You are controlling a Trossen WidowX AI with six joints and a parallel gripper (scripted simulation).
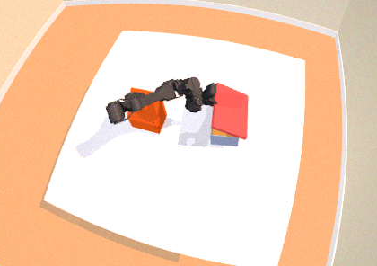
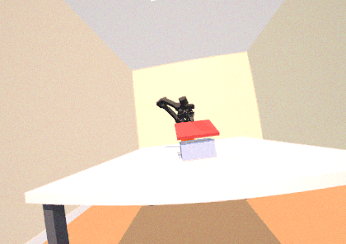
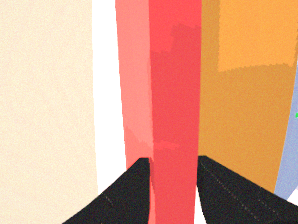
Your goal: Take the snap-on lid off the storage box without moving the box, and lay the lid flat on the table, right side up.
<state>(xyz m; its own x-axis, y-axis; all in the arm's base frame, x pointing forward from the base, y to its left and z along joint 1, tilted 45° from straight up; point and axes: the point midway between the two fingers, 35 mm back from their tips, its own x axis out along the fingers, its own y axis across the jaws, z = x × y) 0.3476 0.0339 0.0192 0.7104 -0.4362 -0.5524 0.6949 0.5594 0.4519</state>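
Now: gripper tip 7 cm short of the red lid, 4 cm above it and 1 cm to the right of it. Round my gripper tip: storage box: 16 cm below, 5 cm ahead.
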